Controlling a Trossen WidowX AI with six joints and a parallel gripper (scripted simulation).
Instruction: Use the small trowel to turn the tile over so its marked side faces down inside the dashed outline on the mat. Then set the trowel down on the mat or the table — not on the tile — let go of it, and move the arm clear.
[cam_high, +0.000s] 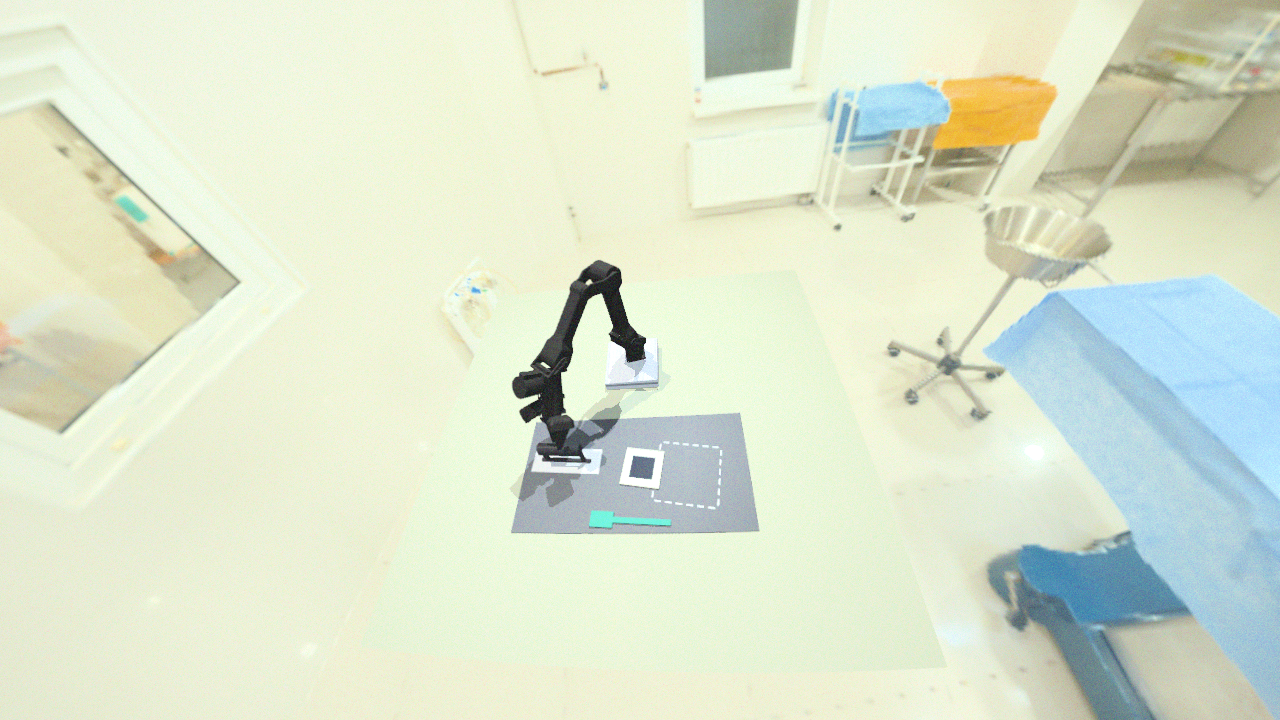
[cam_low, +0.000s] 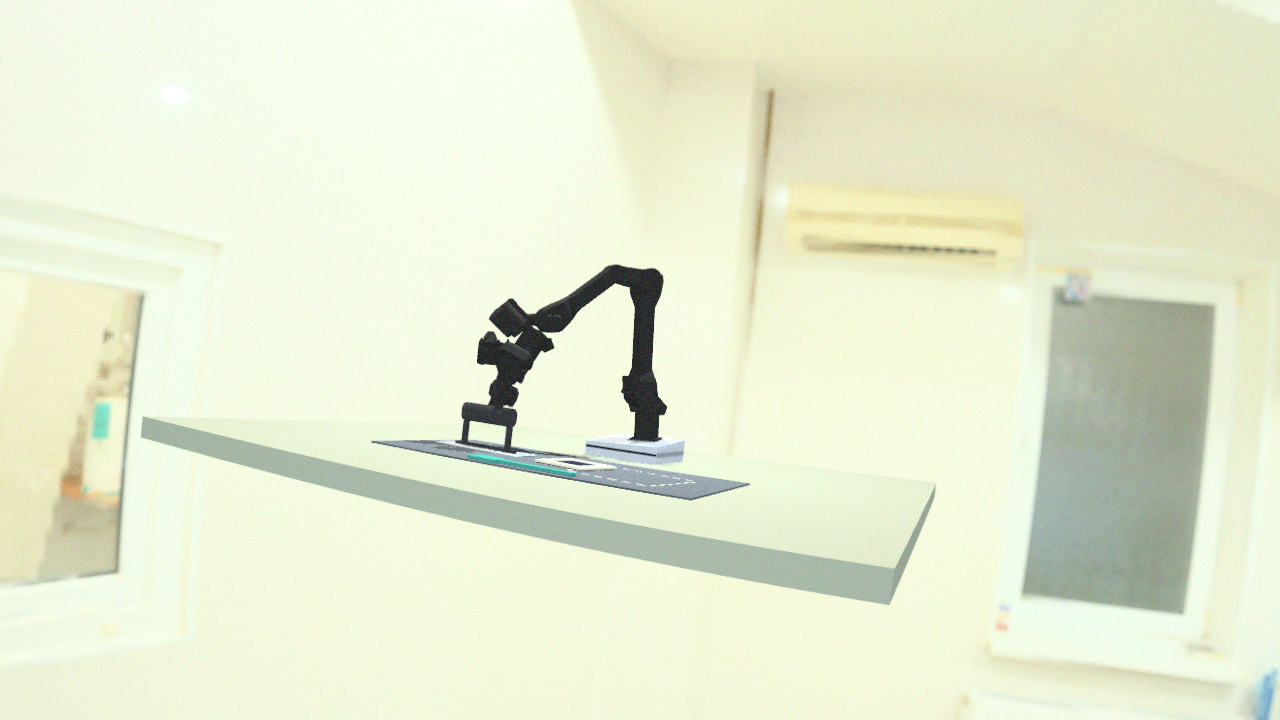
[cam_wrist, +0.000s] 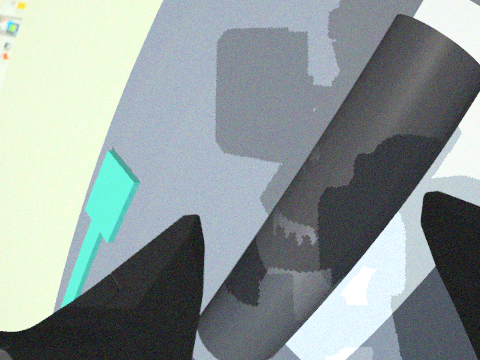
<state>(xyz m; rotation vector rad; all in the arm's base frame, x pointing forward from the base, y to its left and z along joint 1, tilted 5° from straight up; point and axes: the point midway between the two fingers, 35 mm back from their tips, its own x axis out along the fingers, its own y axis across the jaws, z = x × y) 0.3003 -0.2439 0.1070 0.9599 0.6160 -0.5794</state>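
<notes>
Now: gripper tip 50 mm above the trowel, 20 mm to the right of it and 10 mm short of it. Round my gripper tip: grey mat (190 mm to the left, 110 mm below, 70 mm ahead); then white tile (220 mm to the left, 90 mm below, 70 mm ahead); then teal flat tool (200 mm ahead, 150 mm to the left, 90 mm below).
</notes>
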